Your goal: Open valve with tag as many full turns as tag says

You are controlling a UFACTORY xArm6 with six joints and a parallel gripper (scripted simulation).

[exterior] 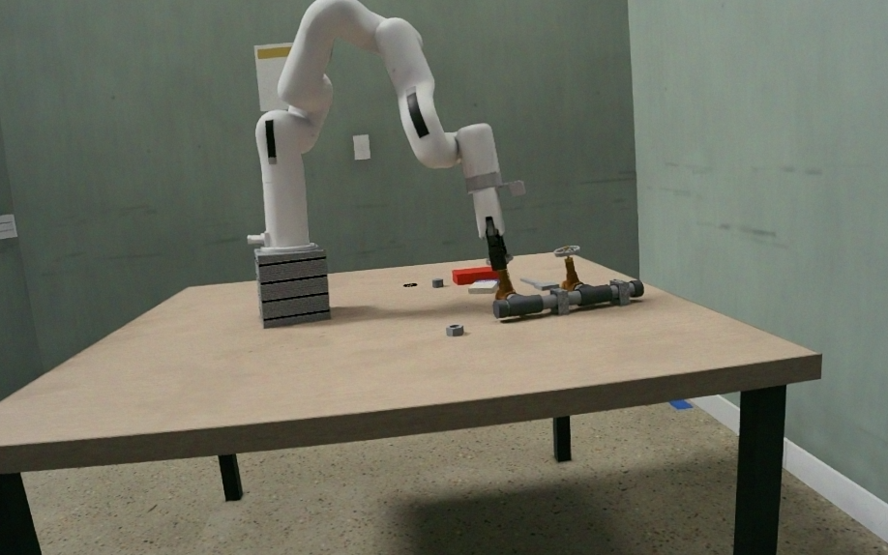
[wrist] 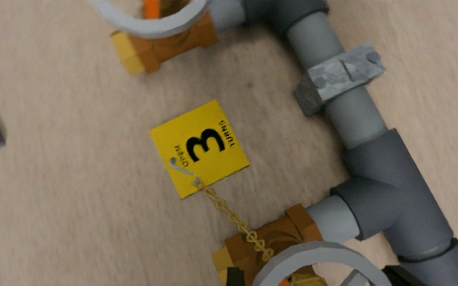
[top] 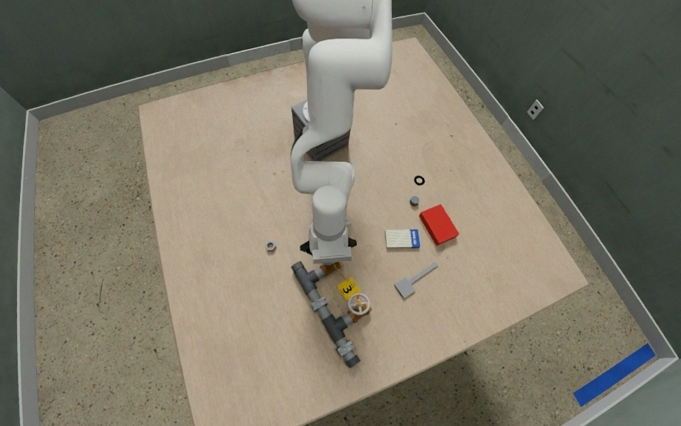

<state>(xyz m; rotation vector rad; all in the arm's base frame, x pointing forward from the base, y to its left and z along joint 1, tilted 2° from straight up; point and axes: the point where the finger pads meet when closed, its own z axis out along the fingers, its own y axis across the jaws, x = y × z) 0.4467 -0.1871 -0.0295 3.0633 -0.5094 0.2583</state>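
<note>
The yellow tag is 11 cm below my hand, 9 cm ahead of it and 4 cm to the left of it. Also, from my hand: grey scraper 22 cm to the left, 16 cm ahead, 11 cm below; white card 26 cm to the left, 10 cm below, 3 cm ahead; red block 39 cm to the left, 10 cm below, 4 cm ahead.
</note>
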